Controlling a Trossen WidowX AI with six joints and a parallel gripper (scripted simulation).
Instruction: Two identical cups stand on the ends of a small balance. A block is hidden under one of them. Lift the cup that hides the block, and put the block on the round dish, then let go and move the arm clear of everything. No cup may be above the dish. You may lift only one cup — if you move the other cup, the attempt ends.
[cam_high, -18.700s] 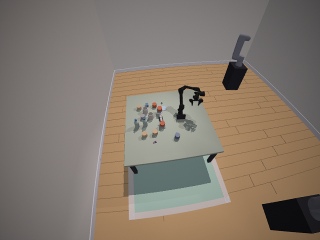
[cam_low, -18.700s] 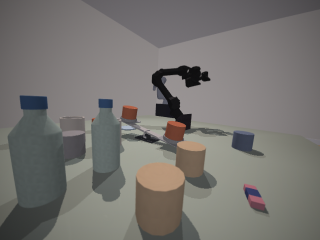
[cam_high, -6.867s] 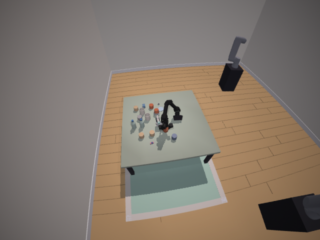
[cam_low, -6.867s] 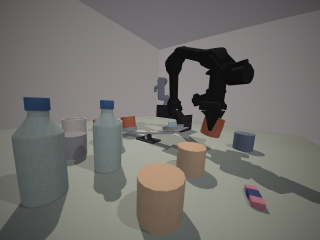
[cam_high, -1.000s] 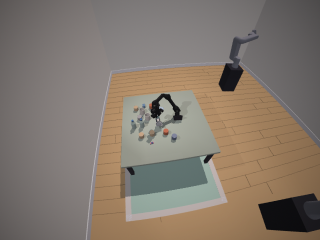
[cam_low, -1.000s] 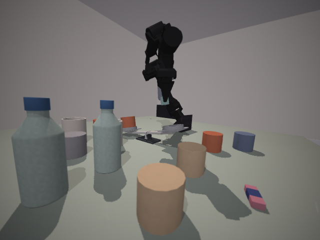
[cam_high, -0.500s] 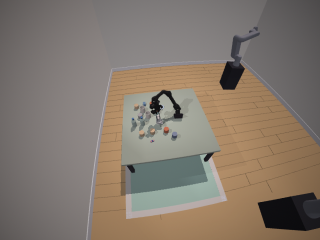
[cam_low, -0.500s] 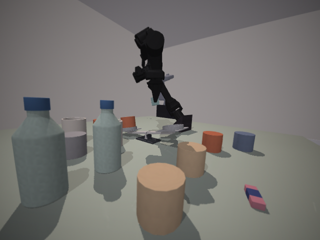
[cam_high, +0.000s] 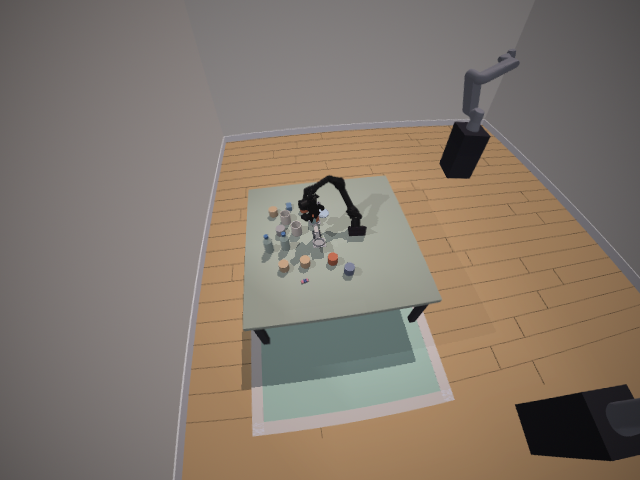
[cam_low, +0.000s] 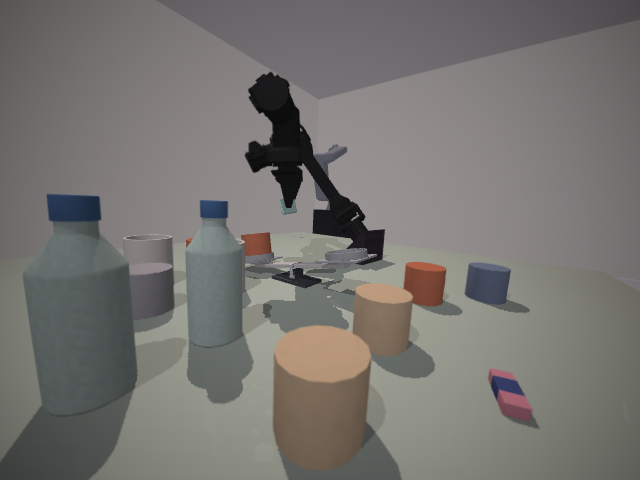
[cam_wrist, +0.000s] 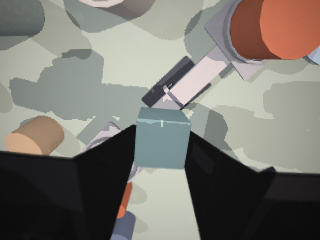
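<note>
Right now my gripper tip is 230 mm to the left of the pale blue round dish, 160 mm above it and 70 mm past it. The rest, counted from my gripper tip: balance (140 mm below, 20 mm behind); then pale teal block (10 mm above); then balance beam (120 mm below, 20 mm behind).
</note>
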